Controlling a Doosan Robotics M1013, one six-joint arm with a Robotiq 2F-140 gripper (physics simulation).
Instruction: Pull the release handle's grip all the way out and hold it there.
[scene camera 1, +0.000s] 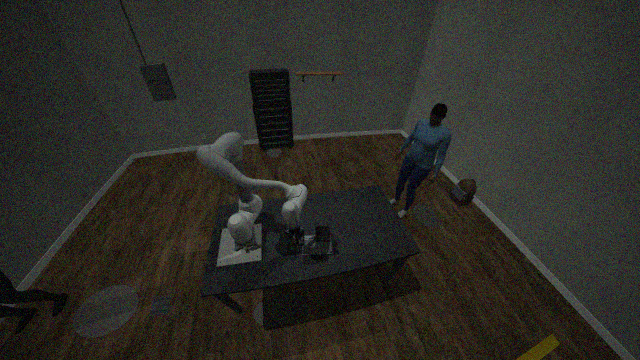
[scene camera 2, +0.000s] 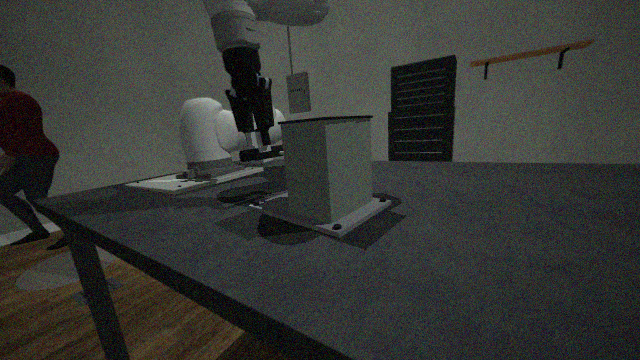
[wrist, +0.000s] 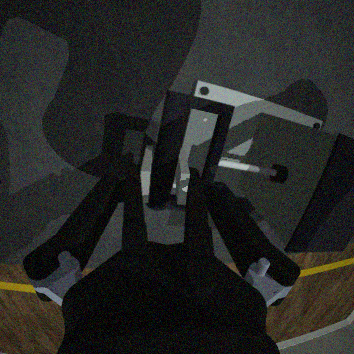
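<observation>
The release handle's grip (scene camera 2: 251, 155) (wrist: 170, 135) is a black rectangular frame. In the wrist view a pale rod (wrist: 242, 165) runs from its right bar to a dark collar on the grey box-shaped housing (scene camera 2: 350, 165) (wrist: 295, 150). A stretch of rod shows between grip and housing. My gripper (scene camera 2: 257, 142) (wrist: 163, 158) points down beside the housing and is shut on the grip's left bar, with one pale fingertip pad on each side. In scene camera 1 the gripper (scene camera 1: 296, 234) is small and dark. The housing hides part of the grip in scene camera 2.
The housing stands on a pale bolted plate (scene camera 2: 362, 216) (wrist: 235, 96) on the dark table (scene camera 1: 360, 220) (scene camera 2: 475, 250). The arm's base plate (scene camera 1: 227, 255) (scene camera 2: 165, 185) is at the table's left. A person in blue (scene camera 1: 427, 145) stands beyond the table; one in red (scene camera 2: 25, 125) is at the left.
</observation>
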